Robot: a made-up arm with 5 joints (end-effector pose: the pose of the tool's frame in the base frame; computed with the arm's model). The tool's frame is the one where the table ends. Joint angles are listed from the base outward.
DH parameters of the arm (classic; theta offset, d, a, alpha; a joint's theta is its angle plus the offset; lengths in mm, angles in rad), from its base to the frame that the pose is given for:
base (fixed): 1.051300 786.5 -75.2 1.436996
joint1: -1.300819 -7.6 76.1 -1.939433
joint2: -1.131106 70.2 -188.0 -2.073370
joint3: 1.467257 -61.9 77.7 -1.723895
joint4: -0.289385 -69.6 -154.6 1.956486
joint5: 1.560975 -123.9 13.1 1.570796
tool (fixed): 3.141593 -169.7 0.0 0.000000
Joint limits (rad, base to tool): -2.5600..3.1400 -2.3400..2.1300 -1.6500..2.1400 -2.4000..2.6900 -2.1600..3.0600
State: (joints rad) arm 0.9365 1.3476 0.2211 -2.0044 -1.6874
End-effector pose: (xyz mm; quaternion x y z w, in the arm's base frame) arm 85.1 -322.2 964.5 -0.9498 0.1105 -0.1669 0.2405
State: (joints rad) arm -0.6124 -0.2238 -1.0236 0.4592 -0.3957
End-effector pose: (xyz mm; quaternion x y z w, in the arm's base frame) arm -405.0 191.9 788.9 0.3218 0.6415 0.2675 0.6430
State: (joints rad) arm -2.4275 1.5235 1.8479 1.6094 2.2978
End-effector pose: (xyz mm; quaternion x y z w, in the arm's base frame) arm 83.7 -139.1 810.8 -0.7067 0.4326 0.5476 0.1162
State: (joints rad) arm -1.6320 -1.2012 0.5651 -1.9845 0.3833
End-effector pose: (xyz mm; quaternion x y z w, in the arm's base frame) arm -425.4 77.2 1047.5 0.8878 -0.2470 0.1694 0.3494
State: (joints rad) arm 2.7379 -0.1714 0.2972 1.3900 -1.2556
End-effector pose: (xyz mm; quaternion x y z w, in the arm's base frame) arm -347.4 144.4 817.8 0.5569 -0.3092 0.6669 0.3865
